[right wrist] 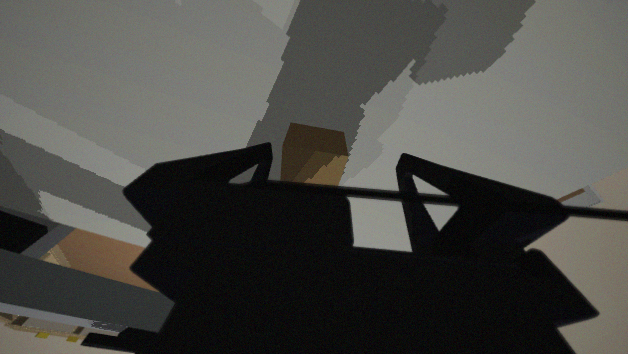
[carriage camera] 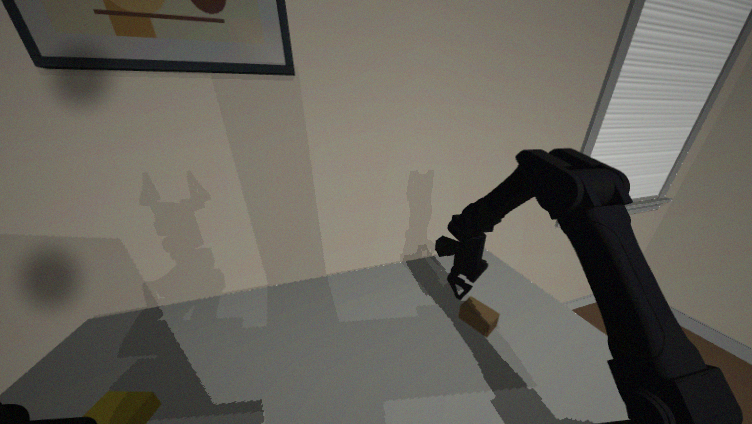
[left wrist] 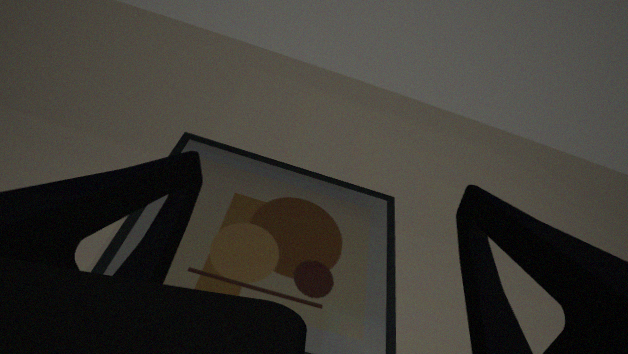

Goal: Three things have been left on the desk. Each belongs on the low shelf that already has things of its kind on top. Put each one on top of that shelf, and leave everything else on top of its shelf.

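Frame: origin at the left arm's base, x back, y right, z up, level; centimetres.
Seen in the pictures: left gripper, fingertip midpoint: [left wrist: 328, 182]; right gripper, fingertip midpoint: [right wrist: 334, 155] [carriage camera: 465, 289].
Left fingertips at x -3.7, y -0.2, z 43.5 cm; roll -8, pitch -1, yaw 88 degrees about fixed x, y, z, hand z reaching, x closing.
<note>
A point is followed by its place in that frame.
A brown block [carriage camera: 478, 316] @[x -32.5, y 65.6, z -10.4 cm] [right wrist: 314, 142] @[x -38.5, y 64.6, z -11.9 cm] lies on the grey desk [carriage camera: 337, 358] @[x -27.1, y 25.5, z -15.4 cm] [right wrist: 150, 65] @[x -31.9, y 49.3, z -15.4 cm], right of the middle in the carriage view. A yellow block [carriage camera: 123, 406] @[x -17.7, y -16.6, z -10.9 cm] shows in part at the bottom left of the carriage view, on the desk. My right gripper [carriage camera: 459, 296] @[x -40.5, y 65.1, z -7.9 cm] [right wrist: 334, 155] @[x -40.5, y 65.1, z -7.9 cm] is open and empty, just above and behind the brown block, which shows between its fingertips, nearer the left one, in the right wrist view. My left gripper [left wrist: 328, 182] @[x -3.7, y -0.2, z 43.5 cm] is open and empty, facing the wall. A third desk object and the shelf tops cannot be made out.
A framed picture [carriage camera: 289, 47] @[x -60.4, y 15.9, z 60.7 cm] [left wrist: 391, 250] @[x -60.3, y 15.4, z 82.4 cm] hangs on the wall behind the desk. A window with a blind [carriage camera: 663, 79] @[x -94.0, y 176.8, z 59.1 cm] is at the right. Brown floor [carriage camera: 729, 344] @[x -58.4, y 248.6, z -82.7 cm] [right wrist: 102, 257] @[x 285.5, y 17.7, z -87.4 cm] shows beyond the desk. A pale wooden structure with yellow bits shows at the lower left of the right wrist view.
</note>
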